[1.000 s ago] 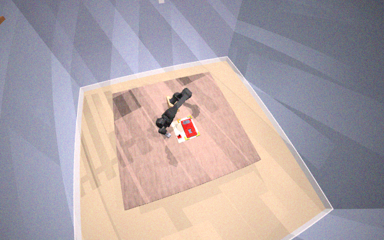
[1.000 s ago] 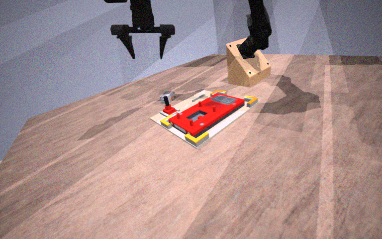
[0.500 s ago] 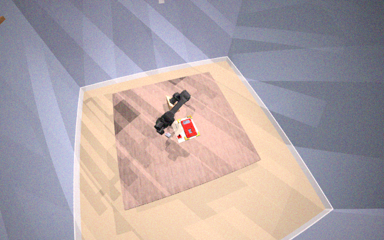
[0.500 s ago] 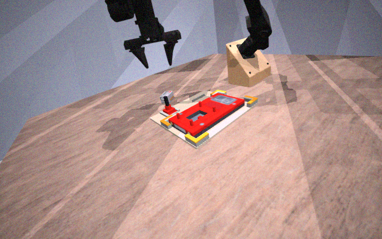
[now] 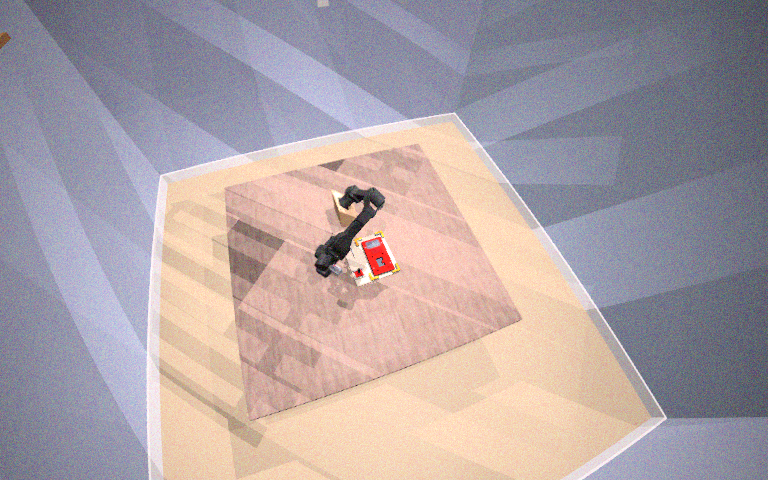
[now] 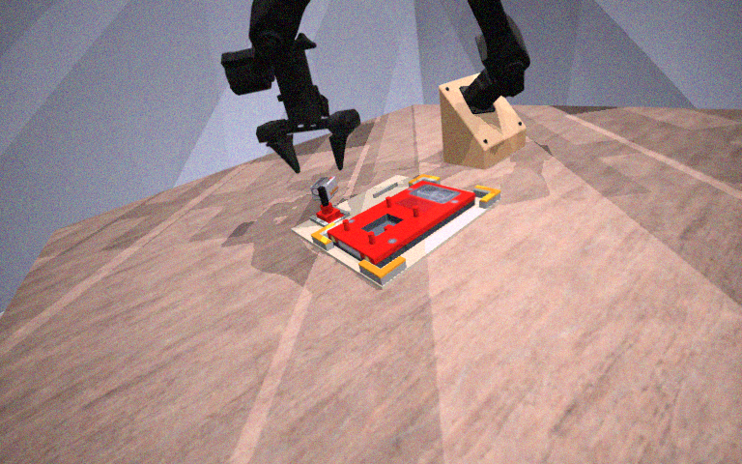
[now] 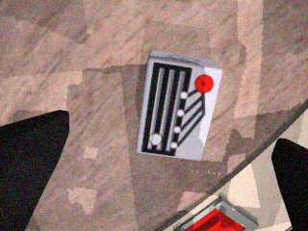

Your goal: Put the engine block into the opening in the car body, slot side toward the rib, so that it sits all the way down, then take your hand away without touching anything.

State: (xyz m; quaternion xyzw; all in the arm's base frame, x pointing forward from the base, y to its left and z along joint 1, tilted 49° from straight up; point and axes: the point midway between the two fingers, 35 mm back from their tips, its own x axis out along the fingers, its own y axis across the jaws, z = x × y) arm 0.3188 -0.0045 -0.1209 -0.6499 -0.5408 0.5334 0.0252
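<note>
My gripper tip is now 40 mm above the grey engine block.
</note>
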